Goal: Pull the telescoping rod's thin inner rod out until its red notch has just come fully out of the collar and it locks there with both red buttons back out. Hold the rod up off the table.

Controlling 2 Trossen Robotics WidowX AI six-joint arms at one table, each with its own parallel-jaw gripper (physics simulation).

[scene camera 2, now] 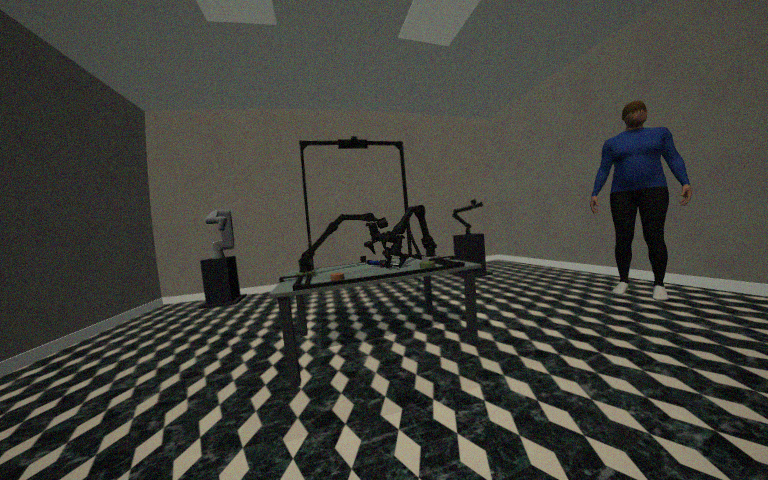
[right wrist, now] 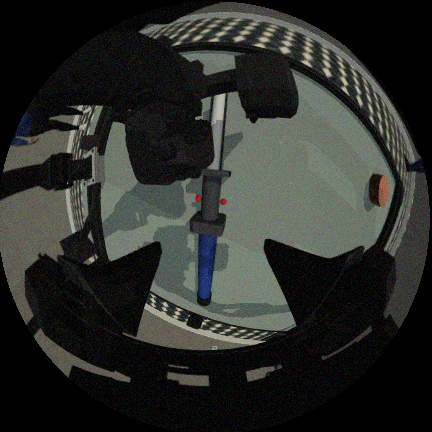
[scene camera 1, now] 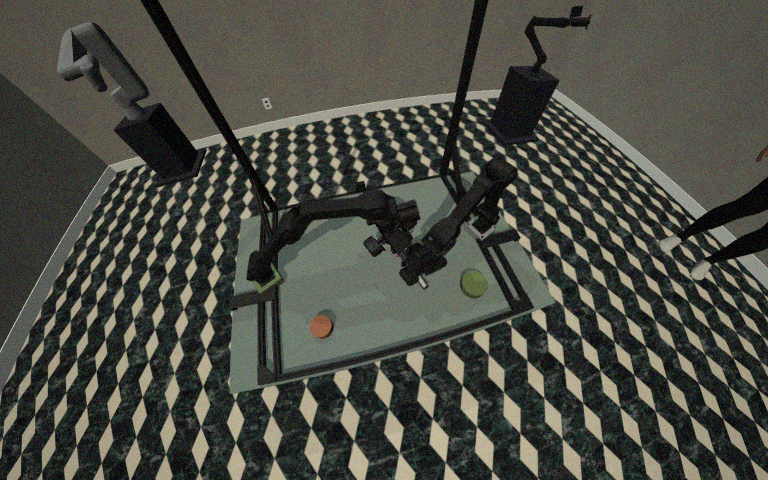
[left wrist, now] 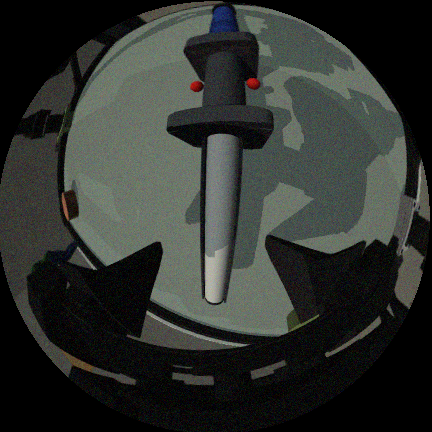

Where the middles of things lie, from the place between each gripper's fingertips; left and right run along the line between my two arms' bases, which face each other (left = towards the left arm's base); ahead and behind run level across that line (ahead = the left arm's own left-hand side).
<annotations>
The thin inner rod (left wrist: 221, 157) lies 9 cm below my right hand, 3 cm behind it and 2 cm to the left of it. Also, from my right hand: telescoping rod (left wrist: 224, 58) (9 cm below, 4 cm behind, 1 cm to the left).
The thin inner rod lies 15 cm behind my left hand, 4 cm to the right of it and 1 cm above it. Round my left hand: telescoping rod: 16 cm behind, 4 cm to the right, 1 cm above.
</annotations>
